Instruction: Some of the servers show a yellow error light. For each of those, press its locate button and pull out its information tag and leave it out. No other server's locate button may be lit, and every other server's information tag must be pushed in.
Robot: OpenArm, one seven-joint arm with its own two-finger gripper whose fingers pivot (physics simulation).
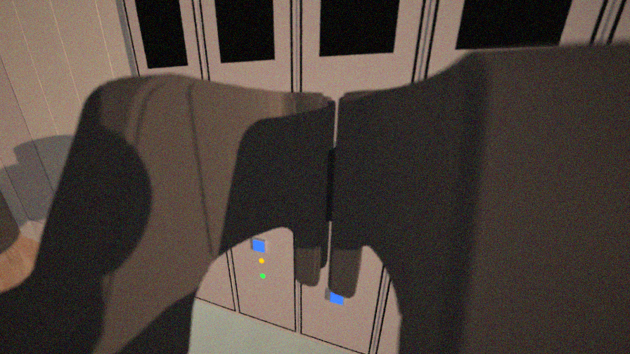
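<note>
My gripper (335,192) is shut on a thin black information tag (330,185), whose edge shows between the fingers, in front of a server (359,72) with a black panel at its top. This server's blue locate button (336,298) shows just below the right fingertip; its lights are hidden behind the fingers. The server to its left (249,75) has a blue locate button (258,245), with a yellow error light (261,260) and a green light (262,276) below it. How far the tag stands out from its server cannot be told, and the other servers' lights and tags are hidden.
More upright servers stand in the row, one at the far left (167,71) and one at the right (445,55). A pale panelled wall (55,75) is at the left, with a shadow on it. A pale green surface (225,330) lies below the servers. An orange-brown thing (17,267) shows at the left edge.
</note>
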